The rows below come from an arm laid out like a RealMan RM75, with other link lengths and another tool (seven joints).
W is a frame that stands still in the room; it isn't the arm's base.
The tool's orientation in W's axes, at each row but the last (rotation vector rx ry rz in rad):
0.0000 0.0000 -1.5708
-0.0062 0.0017 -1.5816
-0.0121 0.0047 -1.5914
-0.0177 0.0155 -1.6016
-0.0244 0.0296 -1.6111
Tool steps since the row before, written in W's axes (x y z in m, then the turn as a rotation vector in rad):
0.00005 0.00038 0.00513 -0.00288 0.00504 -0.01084
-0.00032 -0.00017 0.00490 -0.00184 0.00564 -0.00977
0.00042 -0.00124 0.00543 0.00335 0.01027 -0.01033
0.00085 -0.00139 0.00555 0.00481 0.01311 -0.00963
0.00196 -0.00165 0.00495 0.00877 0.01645 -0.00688
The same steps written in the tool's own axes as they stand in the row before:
-0.00038 0.00005 0.00513 -0.00504 -0.00288 -0.01084
0.00019 -0.00034 0.00490 -0.00565 -0.00185 -0.00976
0.00126 0.00039 0.00543 -0.01039 0.00325 -0.01025
0.00137 0.00078 0.00557 -0.01327 0.00460 -0.00951
0.00156 0.00185 0.00502 -0.01677 0.00833 -0.00664

